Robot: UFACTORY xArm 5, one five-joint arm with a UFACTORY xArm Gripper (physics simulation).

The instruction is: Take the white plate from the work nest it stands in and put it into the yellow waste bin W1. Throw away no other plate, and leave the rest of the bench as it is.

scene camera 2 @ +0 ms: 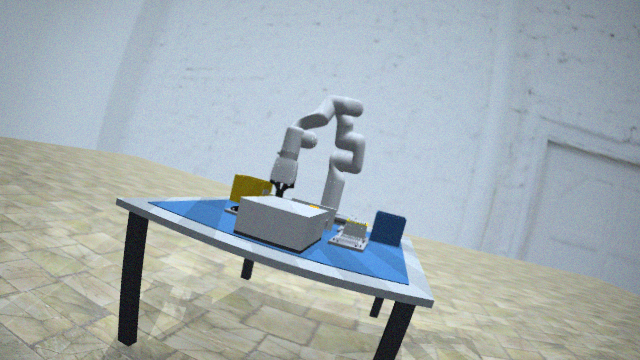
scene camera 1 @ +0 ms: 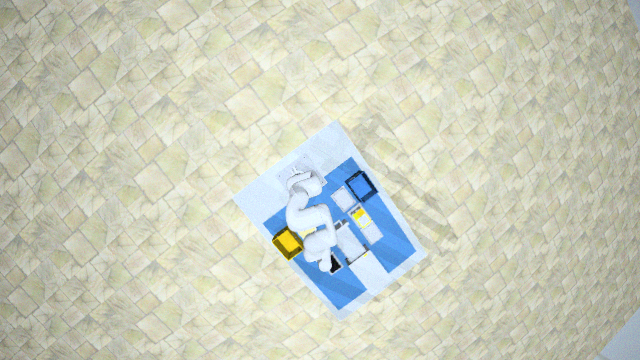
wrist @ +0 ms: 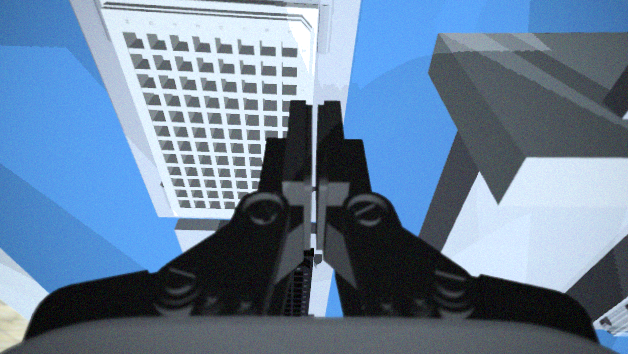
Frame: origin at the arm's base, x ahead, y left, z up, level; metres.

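Seen in the pictures: gripper, fingertip midpoint: (wrist: 314, 136).
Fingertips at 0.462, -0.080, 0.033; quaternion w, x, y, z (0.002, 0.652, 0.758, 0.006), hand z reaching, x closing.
Observation:
A point is followed by its place in that frame, as x, y, z.
A white plate (wrist: 210, 117) @[0.495, -0.126, -0.015] with a grid of square wells sits in a pale work nest (wrist: 337, 65) @[0.462, -0.068, -0.024] at the upper left of the wrist view; the arm hides it in scene camera 1. My gripper (scene camera 2: 280, 194) @[0.462, -0.080, 0.033] (wrist: 314, 136) @[0.462, -0.080, 0.033] is shut and empty, pointing down. In the wrist view its fingertips overlap the plate's right edge, seen from above; the height gap is hard to tell. The yellow waste bin W1 (scene camera 1: 290, 254) @[0.440, -0.307, 0.013] (scene camera 2: 247, 187) @[0.435, -0.250, 0.042] stands at the bench edge beside the arm. Its label is not readable here.
A black plate (scene camera 1: 334, 264) @[0.686, -0.072, -0.009] (wrist: 299, 295) @[0.665, -0.057, -0.013] lies beside the white one. A large white machine (scene camera 1: 367, 272) @[0.829, 0.115, 0.065] (scene camera 2: 280, 220) @[1.006, 0.188, 0.037] has a pale tray (scene camera 1: 352, 242) @[0.604, 0.125, -0.018] (wrist: 565, 240) @[0.562, 0.122, -0.018] pulled out. A blue bin (scene camera 1: 374, 194) @[0.326, 0.406, 0.077] (scene camera 2: 387, 229) @[0.334, 0.371, 0.026] and a yellow-and-white item (scene camera 1: 361, 218) @[0.446, 0.258, 0.040] stand on the machine's other side.

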